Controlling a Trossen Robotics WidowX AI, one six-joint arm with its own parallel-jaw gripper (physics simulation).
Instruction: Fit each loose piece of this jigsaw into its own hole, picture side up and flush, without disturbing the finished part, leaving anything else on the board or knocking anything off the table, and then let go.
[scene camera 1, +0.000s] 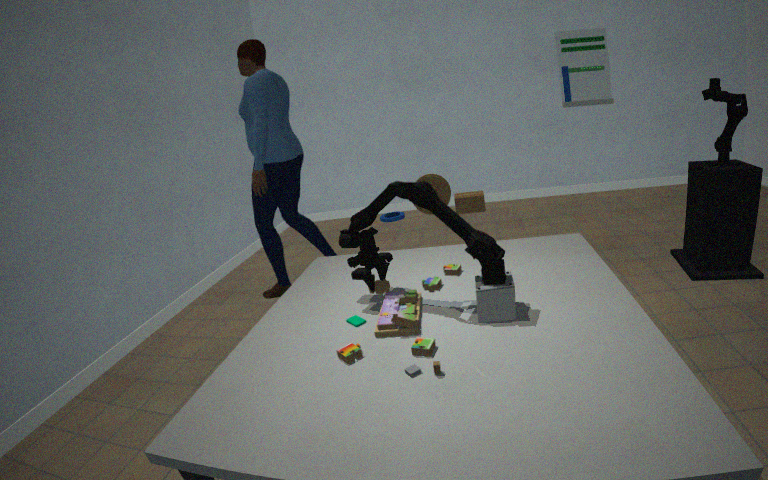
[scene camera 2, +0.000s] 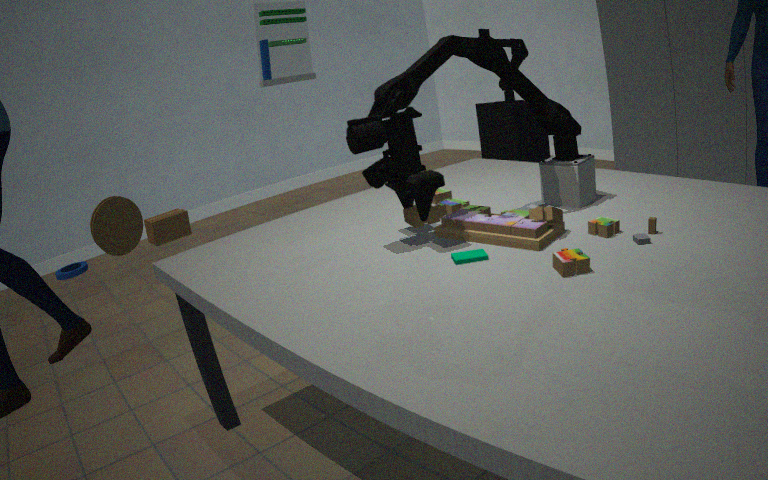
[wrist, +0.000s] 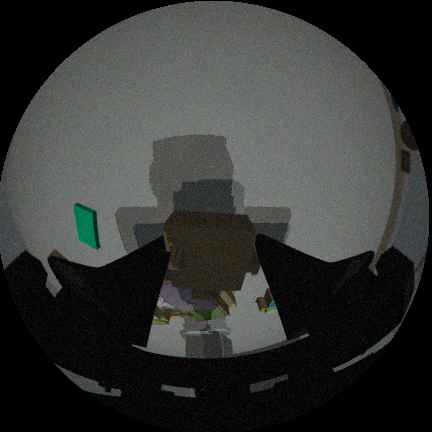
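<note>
My gripper (scene camera 1: 378, 284) (scene camera 2: 416, 213) (wrist: 213, 239) is shut on a brown puzzle piece (scene camera 1: 383, 286) (scene camera 2: 410, 216) (wrist: 212, 255). It holds the piece above the table, beside the board's far end. A plain brown face shows in the wrist view; its picture side is hidden. The wooden board (scene camera 1: 396, 332) (scene camera 2: 509, 242) carries the purple and green picture (scene camera 1: 388, 308) (scene camera 2: 489, 219) (wrist: 170, 298). Brown faces show around gaps near its right end in scene camera 2; whether a piece stands raised there is unclear.
Colourful blocks lie around the board: red-yellow (scene camera 1: 349, 352) (scene camera 2: 570, 261), green-orange (scene camera 1: 423, 346) (scene camera 2: 604, 225), blue-green (scene camera 1: 431, 283) (scene camera 2: 454, 202) and another (scene camera 1: 451, 269). A green slab (scene camera 1: 356, 320) (scene camera 2: 469, 256) (wrist: 87, 226), grey block (scene camera 1: 412, 370) (scene camera 2: 641, 238) and small brown block (scene camera 1: 436, 367) (scene camera 2: 652, 224) also lie there.
</note>
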